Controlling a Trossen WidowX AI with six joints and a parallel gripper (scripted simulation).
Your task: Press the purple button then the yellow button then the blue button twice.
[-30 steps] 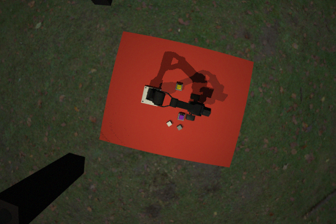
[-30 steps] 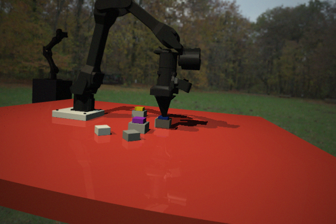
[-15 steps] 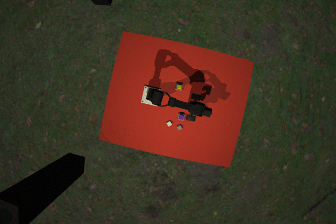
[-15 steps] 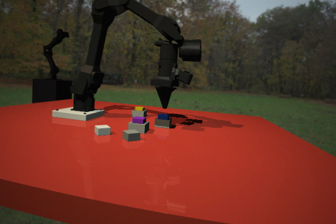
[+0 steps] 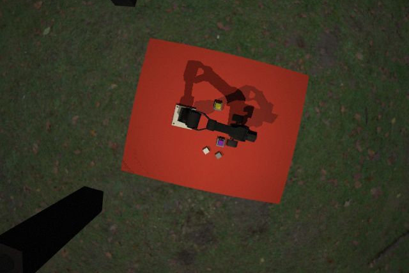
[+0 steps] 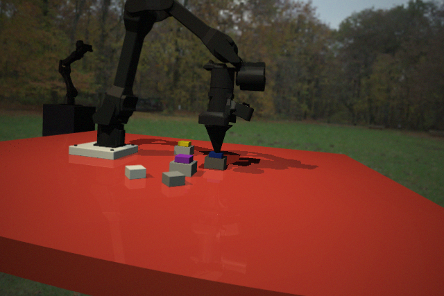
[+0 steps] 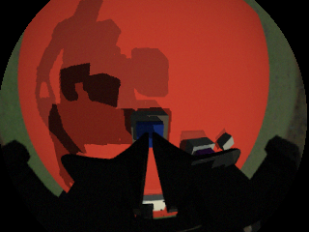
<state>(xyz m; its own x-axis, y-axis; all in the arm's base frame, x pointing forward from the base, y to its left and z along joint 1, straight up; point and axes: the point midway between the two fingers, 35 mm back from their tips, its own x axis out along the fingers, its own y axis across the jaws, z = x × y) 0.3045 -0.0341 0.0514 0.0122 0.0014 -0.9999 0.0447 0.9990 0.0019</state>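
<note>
Right now the blue button is 10 mm below my gripper tip. From my gripper tip the other things lie so: purple button: 60 mm behind, 90 mm to the right; then yellow button: 120 mm behind, 130 mm to the left; then grey block: 60 mm behind, 180 mm to the right, 30 mm below.
</note>
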